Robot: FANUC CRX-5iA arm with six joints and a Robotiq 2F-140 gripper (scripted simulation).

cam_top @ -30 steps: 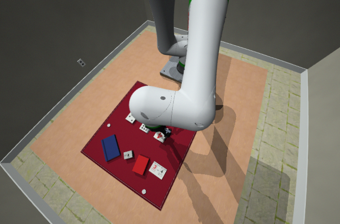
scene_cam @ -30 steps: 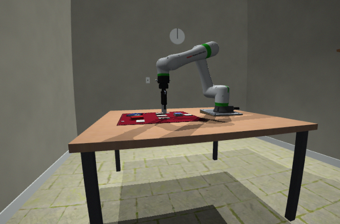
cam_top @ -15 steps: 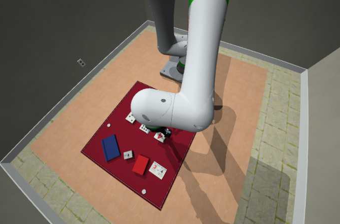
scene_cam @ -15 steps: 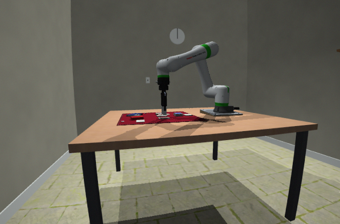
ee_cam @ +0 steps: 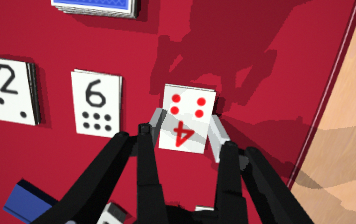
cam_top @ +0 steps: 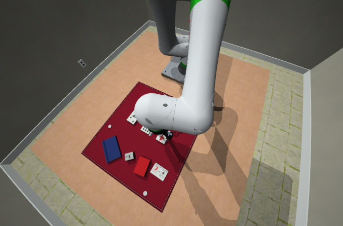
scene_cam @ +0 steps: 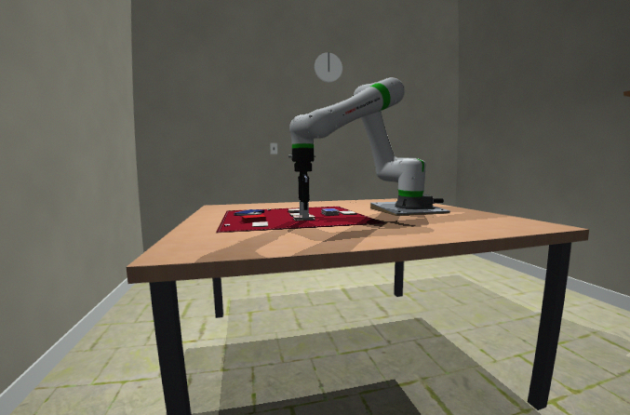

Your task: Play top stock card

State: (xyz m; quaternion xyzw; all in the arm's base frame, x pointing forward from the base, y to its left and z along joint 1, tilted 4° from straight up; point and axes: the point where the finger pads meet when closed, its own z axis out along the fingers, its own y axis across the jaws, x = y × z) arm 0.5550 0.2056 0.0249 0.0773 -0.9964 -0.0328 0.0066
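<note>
Right now the red card cloth is 10 cm to the right of my hand, 5 cm below it and 5 cm ahead of it. From my hand the other things lie so: red box 21 cm ahead, 3 cm below, 2 cm to the left; small white box 22 cm ahead, 8 cm to the right, 2 cm below; blue notebook 27 cm ahead, 20 cm to the right, 3 cm below.
</note>
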